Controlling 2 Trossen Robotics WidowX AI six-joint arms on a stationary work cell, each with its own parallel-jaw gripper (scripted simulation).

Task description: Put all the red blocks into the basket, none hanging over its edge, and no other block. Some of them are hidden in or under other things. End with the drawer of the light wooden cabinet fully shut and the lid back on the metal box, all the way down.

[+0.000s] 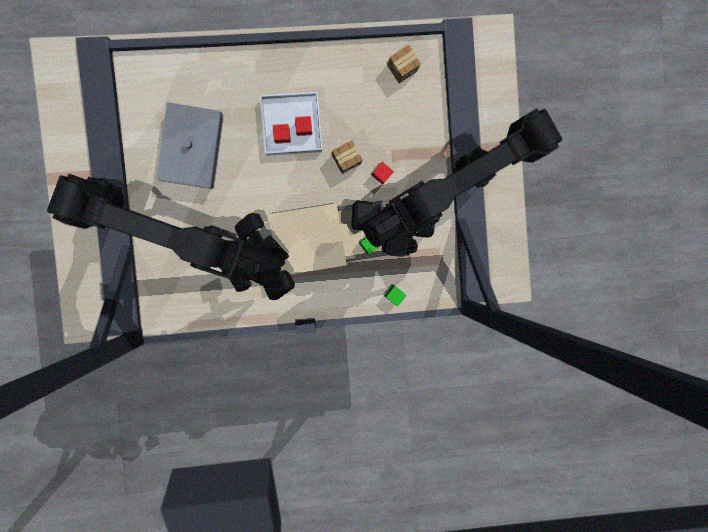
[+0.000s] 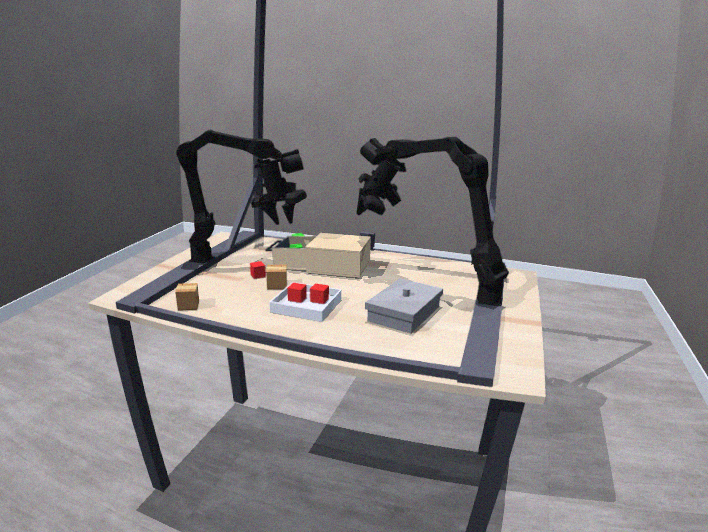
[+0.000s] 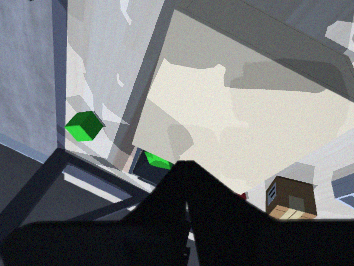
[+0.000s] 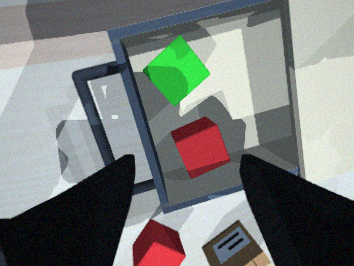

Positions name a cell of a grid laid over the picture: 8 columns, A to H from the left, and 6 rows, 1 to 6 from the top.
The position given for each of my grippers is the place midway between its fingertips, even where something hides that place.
I see my left gripper (image 1: D3), my right gripper (image 1: E3), a grey metal lid (image 1: C2), a white basket (image 1: D2) and a green block (image 3: B3).
The grey metal lid shows as well in image 2 (image 2: E4). The white basket shows as well in image 2 (image 2: D4). My left gripper shows as well in image 2 (image 2: E3) and in image 3 (image 3: E4). Image 3 misses the grey metal lid: it is out of frame. Image 4 does not show the grey metal lid: it is out of frame.
